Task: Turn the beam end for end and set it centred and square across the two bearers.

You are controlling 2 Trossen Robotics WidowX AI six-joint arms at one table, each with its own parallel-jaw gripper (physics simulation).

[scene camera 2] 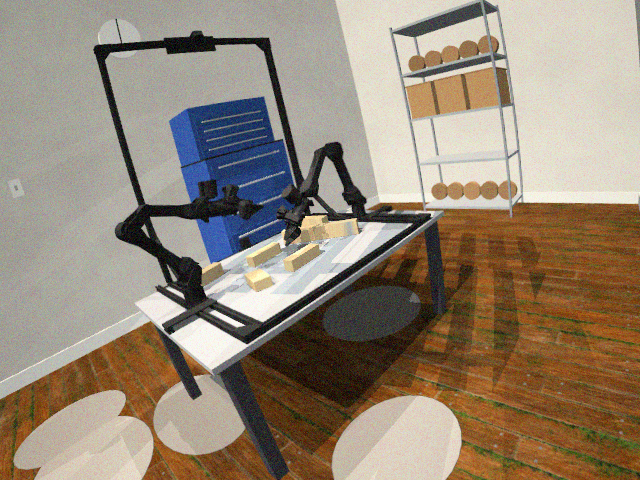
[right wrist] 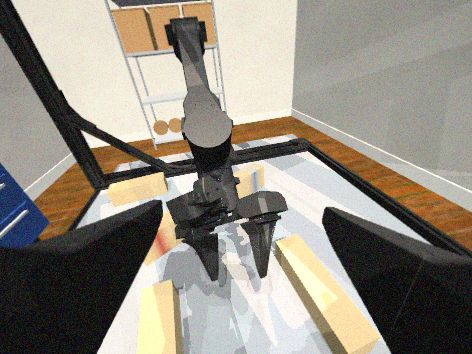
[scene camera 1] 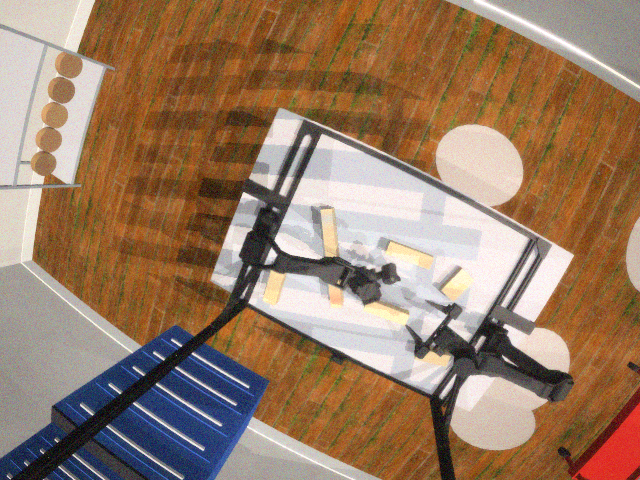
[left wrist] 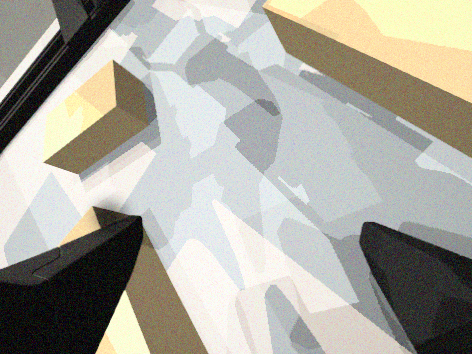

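Seen in the pictures: left gripper, fingertip midpoint: point(scene camera 2: 285, 243) point(right wrist: 237, 279) point(scene camera 1: 390, 283) point(left wrist: 253, 229); right gripper, fingertip midpoint: point(scene camera 2: 257, 203) point(right wrist: 244, 210) point(scene camera 1: 415, 312); left arm's base, link origin: point(scene camera 2: 359, 215) point(scene camera 1: 271, 219); right arm's base, link origin: point(scene camera 2: 196, 301) point(scene camera 1: 490, 329).
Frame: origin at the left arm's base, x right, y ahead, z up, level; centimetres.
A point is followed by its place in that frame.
The beam point(scene camera 1: 328, 227) @[x -7.6, y 20.9, z 4.4 cm] point(scene camera 2: 341, 227) @[x -8.0, y 22.7, z 2.3 cm] point(right wrist: 247, 184) @[x -8.1, y 22.6, z 2.0 cm] is a long pale wood bar with a red band near one end and a blue band near the other. It lies on the left arm's side, away from the bearers, its middle hidden in scene camera 1. The two bearers are shorter, roughly parallel blocks: one point(scene camera 1: 408, 253) @[x -11.6, y 49.2, z 2.5 cm] point(scene camera 2: 302, 256) @[x -13.6, y 51.9, z 1.5 cm] point(right wrist: 325, 300) @[x -10.7, y 53.0, z 2.5 cm] and the other point(scene camera 1: 386, 311) @[x 10.5, y 52.4, z 2.5 cm] point(scene camera 2: 263, 253) @[x 8.7, y 54.3, z 1.6 cm] point(right wrist: 157, 320) @[x 11.3, y 49.7, z 2.5 cm]. My left gripper point(scene camera 1: 379, 283) @[x 0.0, y 48.2, z 4.3 cm] point(scene camera 2: 290, 239) @[x 0.0, y 48.2, z 4.3 cm] point(left wrist: 253, 229) @[x 0.0, y 48.2, z 4.3 cm] point(right wrist: 237, 279) @[x 0.0, y 48.2, z 4.3 cm] is open and empty, pointing down over the gap between them. My right gripper point(scene camera 1: 417, 314) @[x -0.6, y 56.2, z 23.6 cm] is open and empty, held above the table.
One loose block point(scene camera 1: 273, 287) @[x 22.3, y 11.6, z 2.8 cm] point(right wrist: 137, 189) @[x 21.5, y 13.9, z 1.7 cm] lies beyond the beam. Two more lie near the right arm: one block point(scene camera 1: 455, 284) @[x -9.4, y 69.5, z 1.9 cm] point(scene camera 2: 258, 280) @[x -14.1, y 73.0, z 1.8 cm] point(left wrist: 95, 120) @[x -7.8, y 66.8, z 1.9 cm] and another block point(scene camera 1: 434, 358) @[x 18.6, y 77.4, z 3.1 cm] point(scene camera 2: 211, 272) @[x 16.5, y 76.0, z 1.5 cm]. A black frame rail point(scene camera 1: 413, 175) @[x -36.0, y 39.0, z 0.1 cm] borders the table.
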